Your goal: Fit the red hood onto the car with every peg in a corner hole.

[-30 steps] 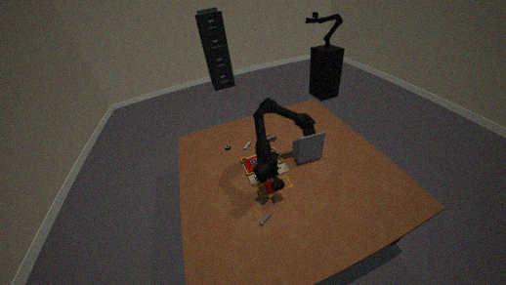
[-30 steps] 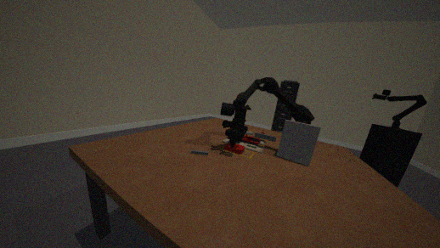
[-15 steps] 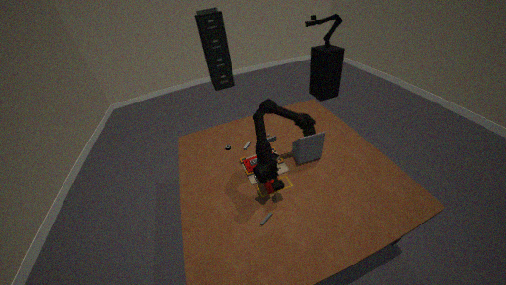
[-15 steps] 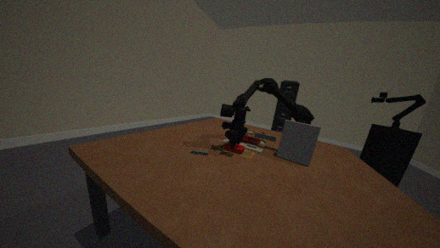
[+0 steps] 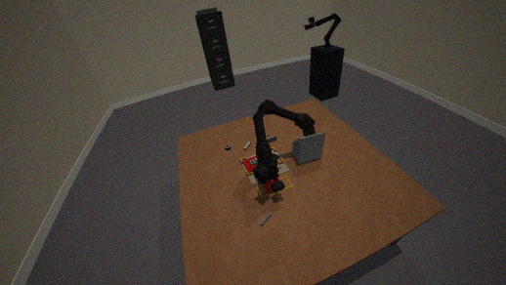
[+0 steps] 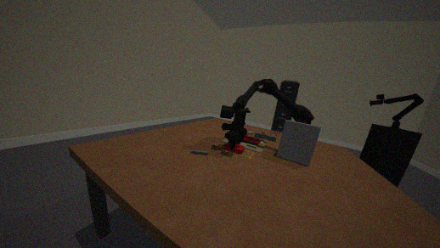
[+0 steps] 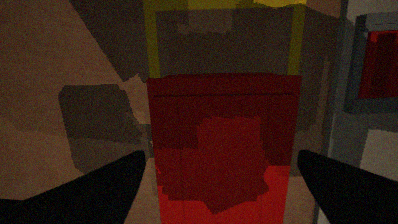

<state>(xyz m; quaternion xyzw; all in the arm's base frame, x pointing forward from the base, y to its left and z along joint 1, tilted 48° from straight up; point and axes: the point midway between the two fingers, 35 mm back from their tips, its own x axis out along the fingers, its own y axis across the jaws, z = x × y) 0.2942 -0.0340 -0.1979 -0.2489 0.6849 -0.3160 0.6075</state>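
Now: the red hood right at my gripper tip. Also, from my gripper tip: jig: 1 cm behind, 19 cm to the right.
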